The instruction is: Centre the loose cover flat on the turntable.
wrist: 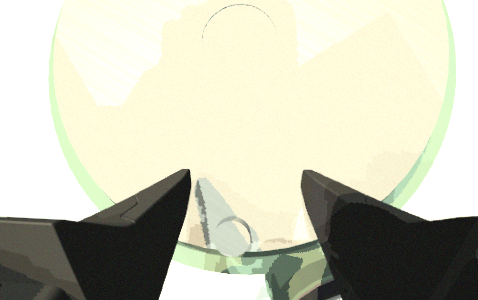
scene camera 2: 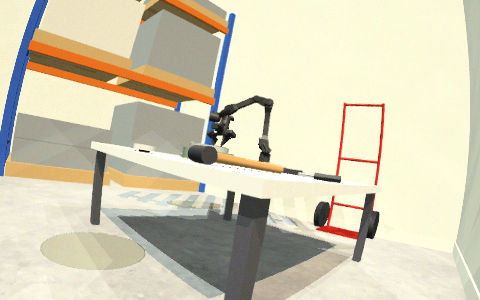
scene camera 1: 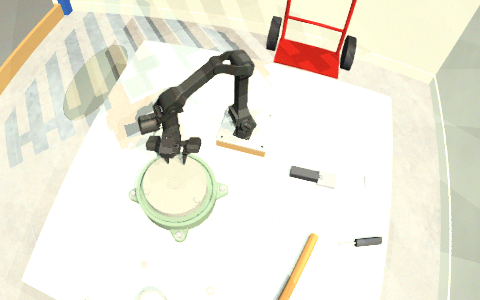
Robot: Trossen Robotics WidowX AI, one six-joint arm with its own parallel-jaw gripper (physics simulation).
Labels:
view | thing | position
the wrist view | gripper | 246, 177
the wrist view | round cream cover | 246, 102
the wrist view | dial gauge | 305, 264

